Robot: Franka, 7 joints.
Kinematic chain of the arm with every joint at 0, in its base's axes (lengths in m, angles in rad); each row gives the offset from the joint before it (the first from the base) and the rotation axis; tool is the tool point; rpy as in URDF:
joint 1: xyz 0 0 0.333 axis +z
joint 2: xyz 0 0 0 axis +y
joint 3: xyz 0 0 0.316 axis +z
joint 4: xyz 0.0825 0 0 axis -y
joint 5: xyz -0.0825 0 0.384 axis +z
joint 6: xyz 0 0 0 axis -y
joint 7: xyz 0.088 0 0 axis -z
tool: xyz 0 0 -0.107 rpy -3.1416 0 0
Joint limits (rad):
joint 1: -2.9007..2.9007
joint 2: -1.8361..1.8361
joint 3: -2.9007..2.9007
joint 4: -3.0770..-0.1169
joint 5: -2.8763..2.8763
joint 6: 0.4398..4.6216
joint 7: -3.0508..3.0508
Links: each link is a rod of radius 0.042 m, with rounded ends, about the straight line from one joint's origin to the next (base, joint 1, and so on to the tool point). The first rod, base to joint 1, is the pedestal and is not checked.
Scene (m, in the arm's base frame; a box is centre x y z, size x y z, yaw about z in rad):
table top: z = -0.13
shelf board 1: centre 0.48 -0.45 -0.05 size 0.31 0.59 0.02 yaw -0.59
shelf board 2: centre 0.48 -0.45 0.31 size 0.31 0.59 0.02 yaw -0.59
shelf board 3: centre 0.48 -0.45 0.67 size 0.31 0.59 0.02 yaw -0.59
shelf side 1: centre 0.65 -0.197 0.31 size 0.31 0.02 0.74 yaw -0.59
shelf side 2: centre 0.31 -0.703 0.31 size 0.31 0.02 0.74 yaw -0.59
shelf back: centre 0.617 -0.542 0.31 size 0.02 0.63 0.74 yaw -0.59
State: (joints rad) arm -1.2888 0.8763 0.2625 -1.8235 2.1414 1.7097 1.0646
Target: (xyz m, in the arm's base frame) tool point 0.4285 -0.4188 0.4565
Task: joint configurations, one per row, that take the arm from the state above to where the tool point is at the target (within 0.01 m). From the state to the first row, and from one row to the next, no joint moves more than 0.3 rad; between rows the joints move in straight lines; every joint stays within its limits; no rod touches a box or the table.
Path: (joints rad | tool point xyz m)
1: -1.3577 0.7413 0.2057 -2.0746 2.0827 1.6724 1.0646 | 0.3069 -0.4762 0.1148
2: -1.4266 0.6064 0.1489 -2.3258 2.0240 1.6350 1.0646 | 0.2305 -0.4269 0.1147
3: -1.4956 0.4714 0.0922 -2.5769 1.9652 1.5977 1.0646 | 0.1644 -0.3625 0.1206
4: -1.4606 0.1780 0.0939 -2.6199 1.8932 1.4255 1.0646 | 0.1929 -0.3726 0.2431
5: -1.4256 -0.1154 0.0956 -2.6628 1.8211 1.2534 1.0646 | 0.2130 -0.3427 0.3591
6: -1.3906 -0.4088 0.0973 -2.7057 1.7491 1.0812 1.0646 | 0.2210 -0.2799 0.4565
7: -1.3526 -0.1993 0.1824 -2.4786 1.8446 1.2102 1.0646 | 0.2837 -0.3375 0.4638
8: -1.3145 0.0101 0.2675 -2.2514 1.9402 1.3393 1.0646 | 0.3551 -0.3837 0.4633
9: -1.2765 0.2196 0.3525 -2.0242 2.0357 1.4683 1.0646 | 0.4285 -0.4188 0.4565

